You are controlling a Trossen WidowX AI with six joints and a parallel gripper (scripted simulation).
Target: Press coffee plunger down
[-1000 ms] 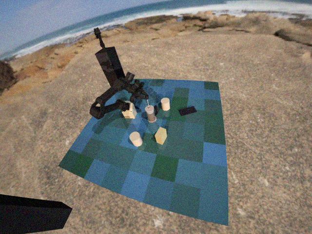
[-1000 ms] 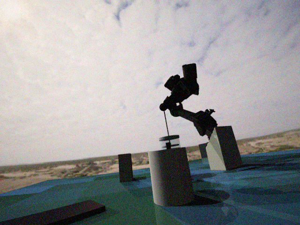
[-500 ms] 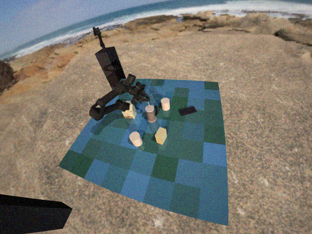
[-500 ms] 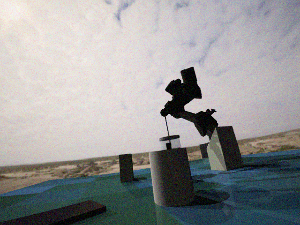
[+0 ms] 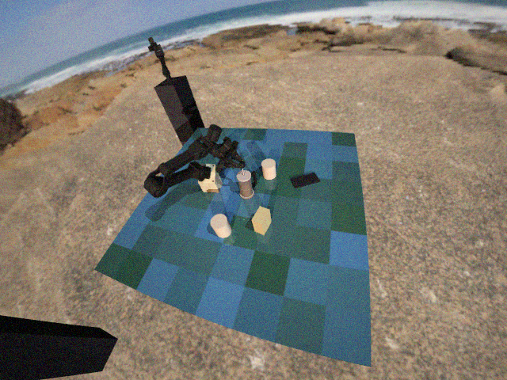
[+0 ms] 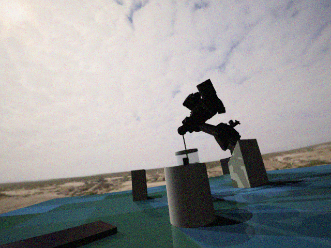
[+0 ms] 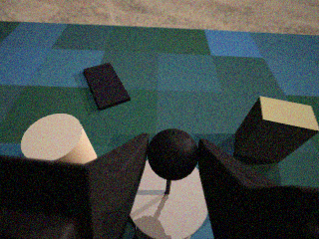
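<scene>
Now: the coffee press 11 cm below my gripper tip and 1 cm to the left of it.
</scene>
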